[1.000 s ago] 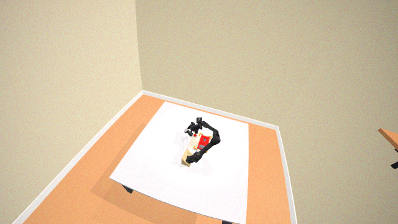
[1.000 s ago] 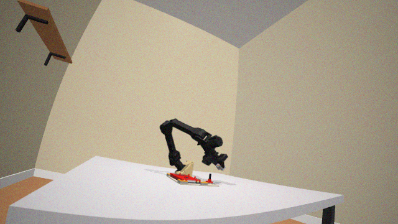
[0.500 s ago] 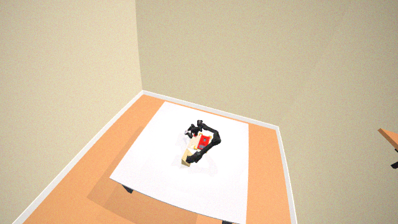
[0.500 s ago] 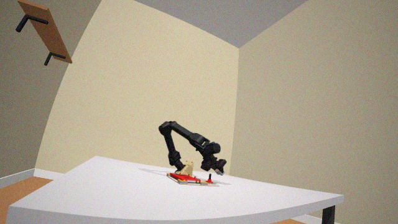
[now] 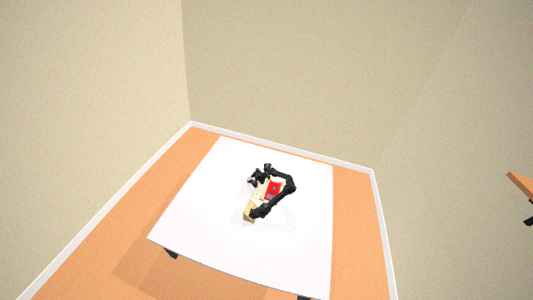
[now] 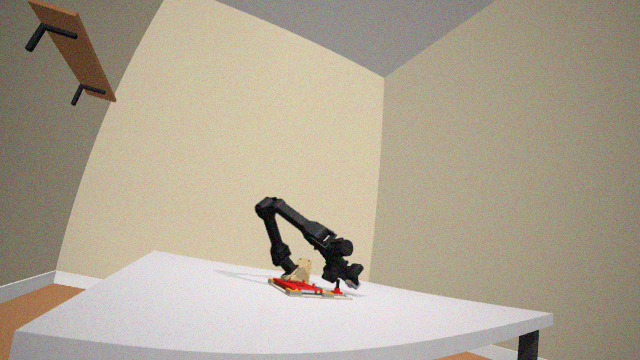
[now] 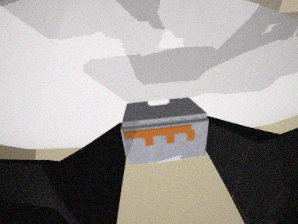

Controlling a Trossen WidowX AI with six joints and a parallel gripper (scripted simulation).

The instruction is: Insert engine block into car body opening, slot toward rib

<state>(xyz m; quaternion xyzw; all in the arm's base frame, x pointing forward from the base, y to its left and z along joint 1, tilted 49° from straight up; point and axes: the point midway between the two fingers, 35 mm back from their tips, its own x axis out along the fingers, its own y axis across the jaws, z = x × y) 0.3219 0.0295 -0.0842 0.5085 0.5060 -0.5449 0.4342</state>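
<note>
My gripper tip is 2 cm past the tan board, 20 cm to the left of it and 3 cm above it. From my gripper tip the other things lie so: engine block (right at my gripper tip).
</note>
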